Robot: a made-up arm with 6 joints.
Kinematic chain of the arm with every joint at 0, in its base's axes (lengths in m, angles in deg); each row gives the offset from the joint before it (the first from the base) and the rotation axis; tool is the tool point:
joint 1: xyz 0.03 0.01 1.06 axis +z
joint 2: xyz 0.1 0 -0.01 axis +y
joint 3: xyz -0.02 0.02 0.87 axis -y
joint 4: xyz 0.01 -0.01 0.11 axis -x
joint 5: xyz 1.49 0 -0.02 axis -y
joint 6: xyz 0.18 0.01 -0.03 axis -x
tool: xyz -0.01 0 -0.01
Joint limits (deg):
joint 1: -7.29..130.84
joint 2: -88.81..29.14
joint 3: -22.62..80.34
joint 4: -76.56..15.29
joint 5: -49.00..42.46
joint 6: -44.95..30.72
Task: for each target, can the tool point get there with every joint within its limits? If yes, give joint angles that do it. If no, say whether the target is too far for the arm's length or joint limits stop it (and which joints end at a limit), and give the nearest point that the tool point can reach.
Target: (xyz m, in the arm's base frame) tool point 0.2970 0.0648 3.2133
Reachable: yes | joints 8.34 -39.43 21.62 3.33 10.07 16.47
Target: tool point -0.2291 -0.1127 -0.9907
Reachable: no: joint limits stop it (at a limit: joint 1, joint 2, joint 3, joint 5) | nearest point -0.9320 1.0753 0.5382 | short by 2.060 m
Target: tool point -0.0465 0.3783 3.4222
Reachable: yes | joints 97.06 -20.63 45.56 -23.14 8.85 9.83
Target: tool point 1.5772 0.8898 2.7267
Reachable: yes | joints 28.16 16.51 43.57 -33.90 5.97 -33.37
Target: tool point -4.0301 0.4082 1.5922
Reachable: no: too far | nearest point -2.3823 0.2466 1.3774 | short by 1.670 m
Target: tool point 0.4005 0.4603 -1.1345
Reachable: no: joint limits stop it (at a limit: joint 2, joint 3, joint 5) | nearest point 0.9412 1.1175 0.5373 | short by 1.876 m
